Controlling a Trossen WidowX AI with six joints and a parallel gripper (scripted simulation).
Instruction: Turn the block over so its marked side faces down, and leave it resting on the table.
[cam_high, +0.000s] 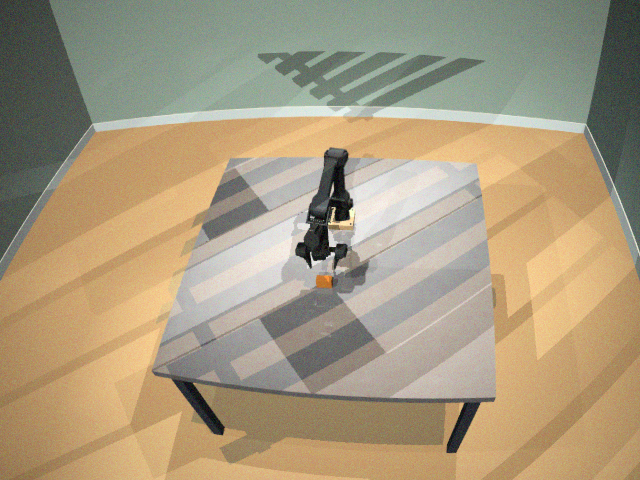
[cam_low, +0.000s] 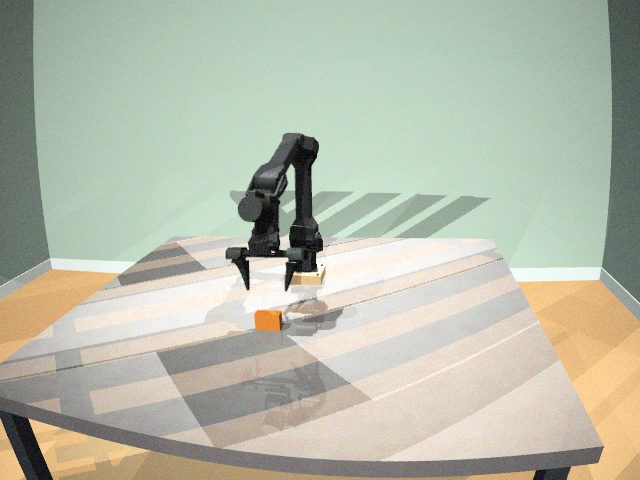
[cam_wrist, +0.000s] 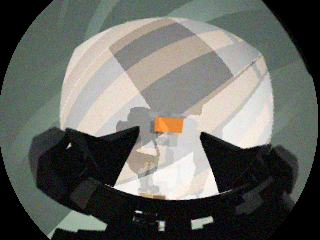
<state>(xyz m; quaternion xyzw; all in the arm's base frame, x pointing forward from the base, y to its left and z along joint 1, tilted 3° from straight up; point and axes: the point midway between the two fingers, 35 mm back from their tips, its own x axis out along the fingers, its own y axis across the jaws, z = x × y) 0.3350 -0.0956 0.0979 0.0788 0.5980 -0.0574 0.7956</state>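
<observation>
Now: gripper tip 7 cm above the orange block.
</observation>
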